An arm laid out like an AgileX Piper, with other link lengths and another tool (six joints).
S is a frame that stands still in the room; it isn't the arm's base.
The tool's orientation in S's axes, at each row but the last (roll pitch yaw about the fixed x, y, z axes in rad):
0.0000, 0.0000, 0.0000
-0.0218, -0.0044, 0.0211
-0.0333, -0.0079, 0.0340
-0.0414, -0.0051, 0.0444
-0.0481, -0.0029, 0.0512
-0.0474, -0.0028, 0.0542
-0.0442, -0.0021, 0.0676
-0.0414, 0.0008, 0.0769
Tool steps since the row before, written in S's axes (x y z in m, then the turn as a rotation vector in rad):
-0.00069, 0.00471, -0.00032, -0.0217, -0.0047, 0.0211
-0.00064, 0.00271, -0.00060, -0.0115, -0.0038, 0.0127
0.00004, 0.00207, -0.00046, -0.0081, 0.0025, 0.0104
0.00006, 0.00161, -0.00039, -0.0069, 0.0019, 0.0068
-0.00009, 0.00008, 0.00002, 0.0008, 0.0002, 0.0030
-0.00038, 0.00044, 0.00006, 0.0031, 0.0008, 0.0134
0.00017, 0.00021, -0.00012, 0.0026, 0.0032, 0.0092
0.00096, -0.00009, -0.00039, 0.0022, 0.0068, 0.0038
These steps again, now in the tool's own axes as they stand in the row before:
-0.00069, 0.00471, -0.00032, -0.0217, -0.0047, 0.0211
-0.00059, 0.00274, -0.00054, -0.0115, -0.0038, 0.0127
0.00011, 0.00208, -0.00039, -0.0079, 0.0024, 0.0105
0.00013, 0.00162, -0.00032, -0.0068, 0.0019, 0.0069
-0.00009, 0.00008, 0.00002, 0.0008, 0.0000, 0.0030
-0.00036, 0.00046, 0.00008, 0.0032, 0.0000, 0.0134
0.00018, 0.00020, -0.00011, 0.0028, 0.0026, 0.0093
0.00095, -0.00015, -0.00040, 0.0027, 0.0064, 0.0041

